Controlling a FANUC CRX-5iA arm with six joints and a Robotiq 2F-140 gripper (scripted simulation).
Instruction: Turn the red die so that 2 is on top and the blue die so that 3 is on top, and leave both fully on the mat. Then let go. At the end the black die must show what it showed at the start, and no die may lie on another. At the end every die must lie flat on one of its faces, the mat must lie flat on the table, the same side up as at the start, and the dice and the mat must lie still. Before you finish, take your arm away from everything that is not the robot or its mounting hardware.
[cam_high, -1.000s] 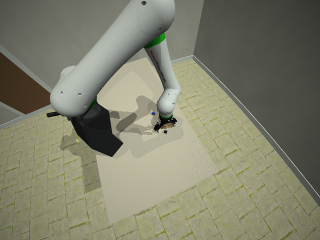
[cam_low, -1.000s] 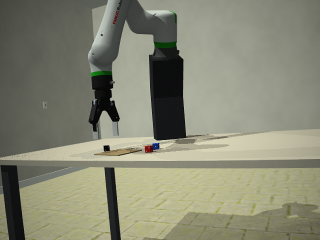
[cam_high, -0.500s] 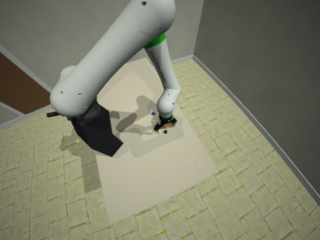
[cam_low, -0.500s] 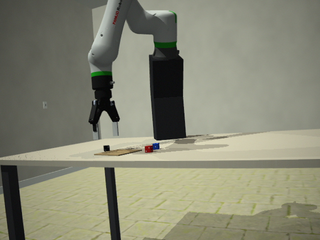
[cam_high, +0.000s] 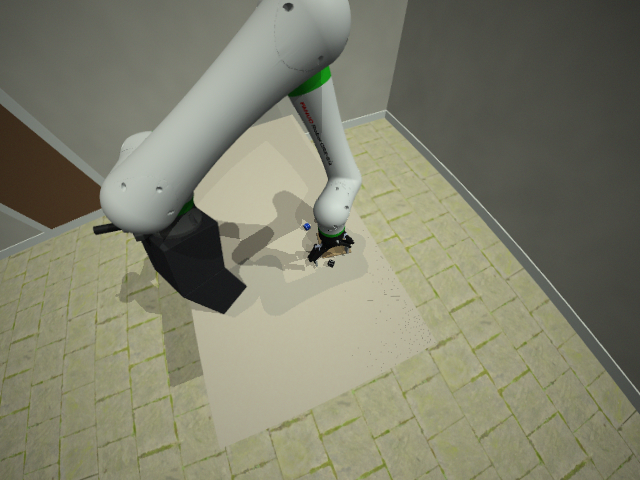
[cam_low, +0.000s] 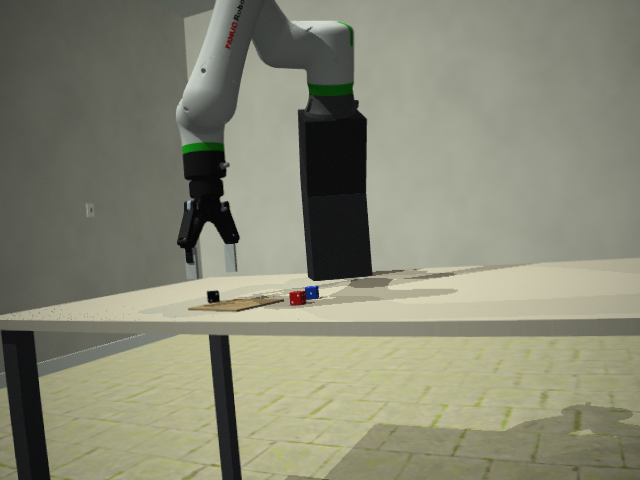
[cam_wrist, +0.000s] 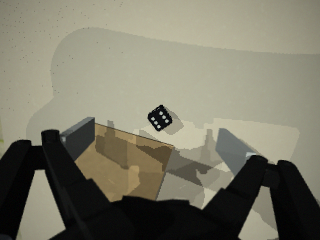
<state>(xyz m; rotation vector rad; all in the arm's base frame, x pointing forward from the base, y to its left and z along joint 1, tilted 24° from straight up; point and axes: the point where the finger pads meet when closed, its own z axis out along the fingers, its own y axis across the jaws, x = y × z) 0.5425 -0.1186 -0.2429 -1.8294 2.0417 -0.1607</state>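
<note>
Now: the black die 10 mm to the right of my hand and 60 mm below it. Round my hand: red die 70 mm ahead, 230 mm to the left, 60 mm below; blue die 10 mm behind, 230 mm to the left, 60 mm below; brown mat 60 mm ahead, 90 mm to the left, 70 mm below.
</note>
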